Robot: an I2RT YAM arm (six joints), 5 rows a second.
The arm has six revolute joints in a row. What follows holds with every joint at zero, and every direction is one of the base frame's. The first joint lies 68 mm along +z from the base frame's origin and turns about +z. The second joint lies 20 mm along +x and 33.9 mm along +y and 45.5 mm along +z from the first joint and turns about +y. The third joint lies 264 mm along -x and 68.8 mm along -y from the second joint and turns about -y. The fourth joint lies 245 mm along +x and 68.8 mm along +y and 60 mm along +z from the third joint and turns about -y. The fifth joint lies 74 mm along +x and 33.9 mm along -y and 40.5 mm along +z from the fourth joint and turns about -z. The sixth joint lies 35.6 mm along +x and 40.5 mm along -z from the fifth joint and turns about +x. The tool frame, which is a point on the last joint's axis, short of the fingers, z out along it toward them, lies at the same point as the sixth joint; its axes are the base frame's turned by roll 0, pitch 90 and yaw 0 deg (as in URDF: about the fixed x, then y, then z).
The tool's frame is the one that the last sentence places.
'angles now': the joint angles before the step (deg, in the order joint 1, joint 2, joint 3, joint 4, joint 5, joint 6). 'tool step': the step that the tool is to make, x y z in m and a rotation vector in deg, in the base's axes. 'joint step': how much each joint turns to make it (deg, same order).
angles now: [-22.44, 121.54, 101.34, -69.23, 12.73, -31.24]
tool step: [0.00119, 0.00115, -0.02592, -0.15, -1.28, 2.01]
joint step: [0.18, 0.41, -5.34, 7.39, -0.39, -1.87]
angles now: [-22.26, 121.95, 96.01, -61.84, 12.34, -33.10]
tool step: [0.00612, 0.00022, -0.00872, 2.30, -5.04, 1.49]
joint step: [0.00, 0.00, -2.06, 6.07, -4.14, -1.21]
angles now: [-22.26, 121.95, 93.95, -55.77, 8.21, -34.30]
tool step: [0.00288, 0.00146, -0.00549, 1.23, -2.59, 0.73]
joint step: [0.15, -0.02, -1.40, 3.35, -2.17, -0.31]
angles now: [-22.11, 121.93, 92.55, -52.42, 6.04, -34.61]
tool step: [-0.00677, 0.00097, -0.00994, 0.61, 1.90, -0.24]
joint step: [-0.22, 0.00, -2.25, 0.26, 0.16, 0.00]
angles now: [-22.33, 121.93, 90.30, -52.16, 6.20, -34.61]
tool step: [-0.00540, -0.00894, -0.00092, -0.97, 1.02, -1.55]
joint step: [-1.33, 0.00, -0.21, -0.36, 1.31, 0.09]
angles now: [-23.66, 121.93, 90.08, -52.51, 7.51, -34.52]
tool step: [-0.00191, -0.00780, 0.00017, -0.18, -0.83, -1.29]
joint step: [-1.11, 0.00, 0.01, 0.80, -0.16, 0.19]
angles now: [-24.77, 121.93, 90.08, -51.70, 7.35, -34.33]
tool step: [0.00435, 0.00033, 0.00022, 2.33, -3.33, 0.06]
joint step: [0.00, 0.00, -0.02, 2.03, -3.49, 0.39]
